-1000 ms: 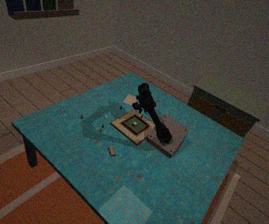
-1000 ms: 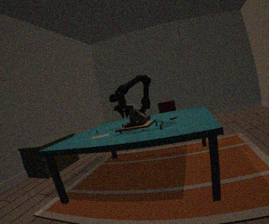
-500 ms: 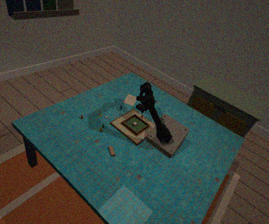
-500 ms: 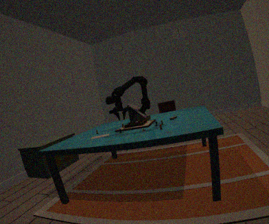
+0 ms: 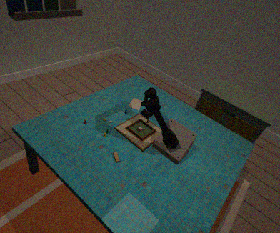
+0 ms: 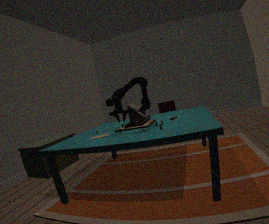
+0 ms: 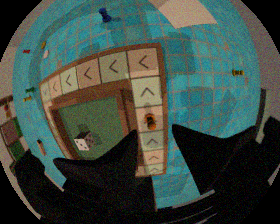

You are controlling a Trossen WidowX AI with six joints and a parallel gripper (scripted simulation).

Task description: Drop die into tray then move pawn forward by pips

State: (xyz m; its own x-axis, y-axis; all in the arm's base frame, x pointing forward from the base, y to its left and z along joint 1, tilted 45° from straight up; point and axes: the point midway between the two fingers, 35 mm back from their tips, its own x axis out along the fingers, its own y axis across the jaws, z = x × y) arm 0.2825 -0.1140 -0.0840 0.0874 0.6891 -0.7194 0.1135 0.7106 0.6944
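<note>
Right now my gripper tip is 3 cm above the orange pawn. From my gripper tip the other things lie so: grey die (13 cm to the left, 3 cm below, 1 cm behind); green dice tray (12 cm to the left, 5 cm below, 1 cm behind); white card (21 cm ahead, 14 cm to the right, 6 cm below).
</note>
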